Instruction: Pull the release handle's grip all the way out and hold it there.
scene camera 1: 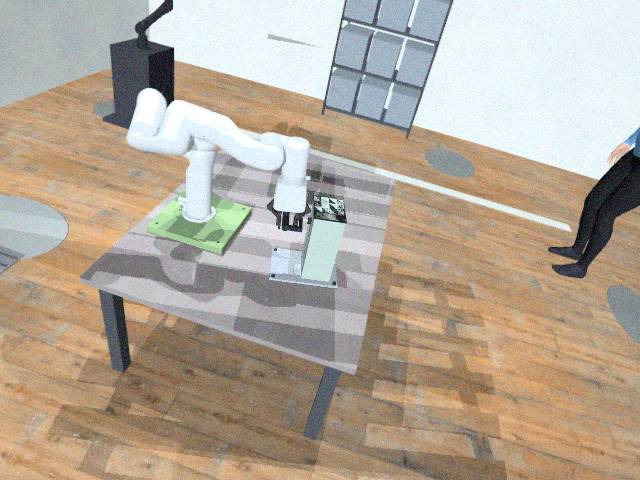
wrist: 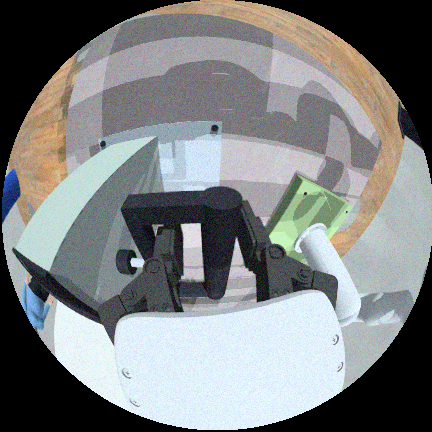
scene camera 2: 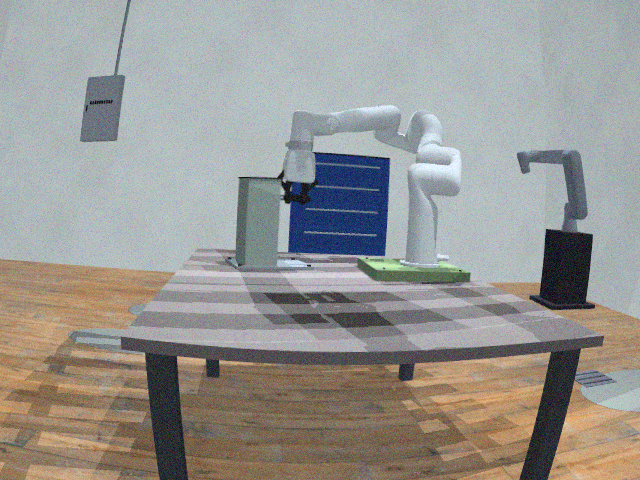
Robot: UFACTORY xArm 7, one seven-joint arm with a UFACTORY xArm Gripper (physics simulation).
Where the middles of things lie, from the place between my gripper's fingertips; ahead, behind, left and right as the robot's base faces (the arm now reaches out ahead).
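Measured from the base plate (scene camera 1: 285, 266), my gripper is 18 cm above it, 6 cm to the right of it and 7 cm short of it.
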